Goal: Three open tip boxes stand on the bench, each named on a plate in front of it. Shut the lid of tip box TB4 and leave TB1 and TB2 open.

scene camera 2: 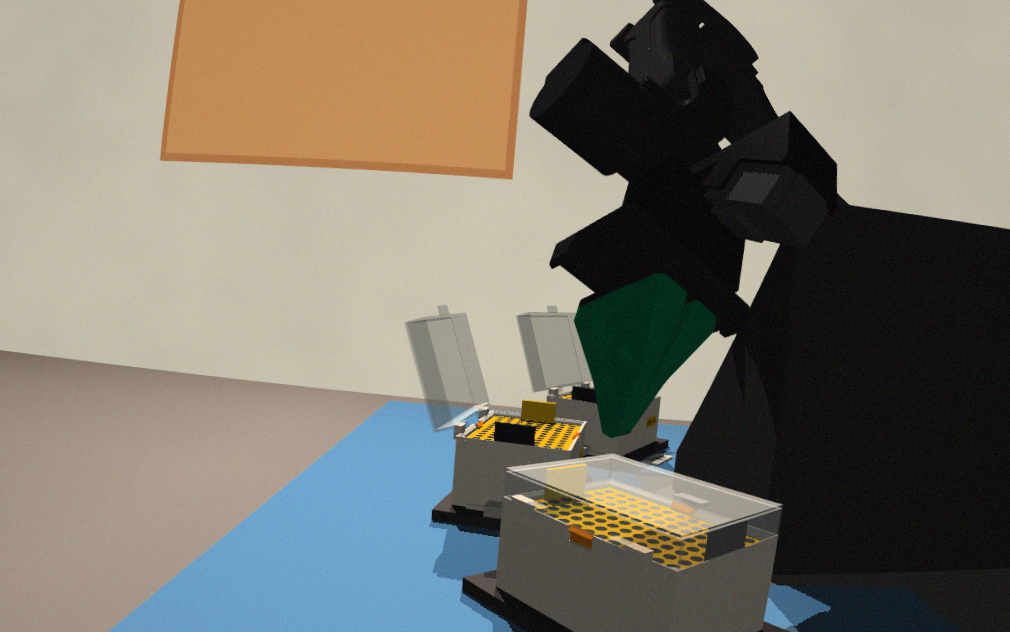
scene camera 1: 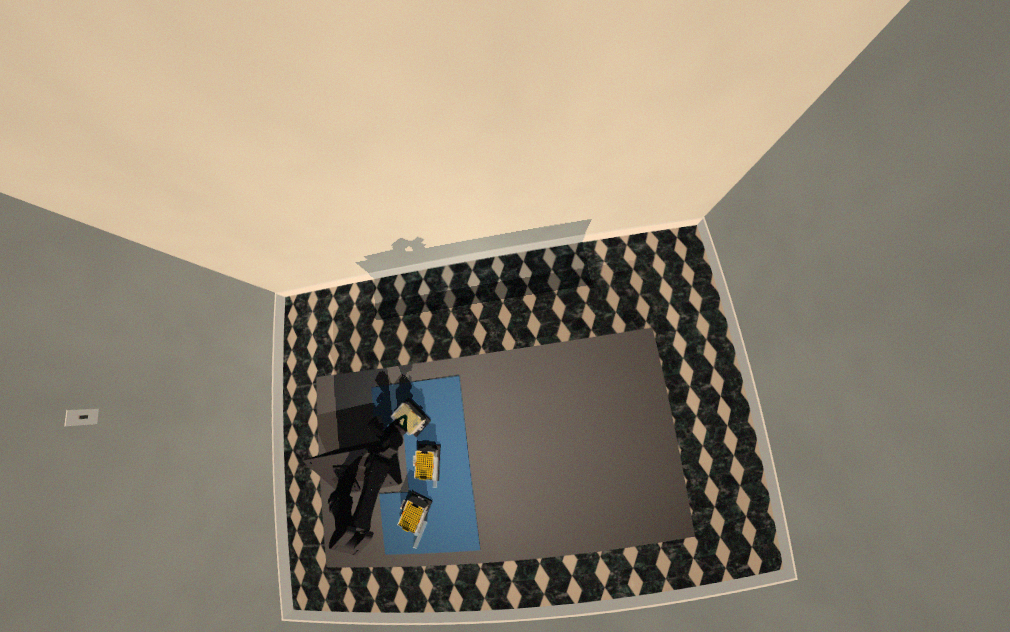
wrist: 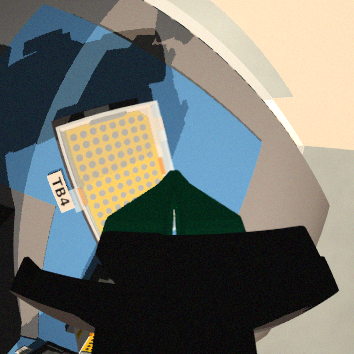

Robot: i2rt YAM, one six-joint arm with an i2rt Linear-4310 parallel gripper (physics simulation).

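Places are measured from the arm's base along level axes (x ahead, y left, z up), in centimetres.
Where they show: gripper, fingertip midpoint: [scene camera 2: 615, 433] [scene camera 1: 406, 415] [wrist: 173, 177]; arm's base at its link origin: [scene camera 2: 914, 379] [scene camera 1: 347, 477].
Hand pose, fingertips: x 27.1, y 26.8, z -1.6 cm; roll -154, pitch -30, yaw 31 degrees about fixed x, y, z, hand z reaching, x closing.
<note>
Each offset is from my fingertips to the centre of the thing. "spot": to the spot under its first point. Level surfaces: height alone.
Tip box TB4 @(dx -2.5, dy -2.7, dz -6.9 cm) [scene camera 1: 410, 418] [scene camera 2: 633, 570] [wrist: 117, 160] has its clear lid lying flat over the yellow rack; its name plate @(spot: dx -6.3, dy -6.7, dz -10.6 cm) [wrist: 60, 191] reads TB4. Two other grey tip boxes stand with their clear lids upright: the middle one [scene camera 1: 426, 465] [scene camera 2: 495, 473] and the far one @(dx -0.3, dy -44.4, dz -4.3 cm) [scene camera 1: 413, 515] [scene camera 2: 633, 426]. Their plates cannot be read here. My gripper [scene camera 2: 616, 434] [wrist: 173, 177] has green fingers that are shut and empty. It is above and beside TB4; in the wrist view the fingers cover TB4's lower right corner. Whether the fingertips touch the lid cannot be told.
The boxes stand on a blue mat @(dz -10.8 cm) [scene camera 1: 455, 424] [scene camera 2: 312, 521] on the brown-grey bench @(dz -11.1 cm) [scene camera 1: 566, 439]. The black arm [scene camera 1: 372, 484] [scene camera 2: 670, 134] rises beside the boxes. An orange-brown board [scene camera 2: 342, 74] hangs on the wall behind.
</note>
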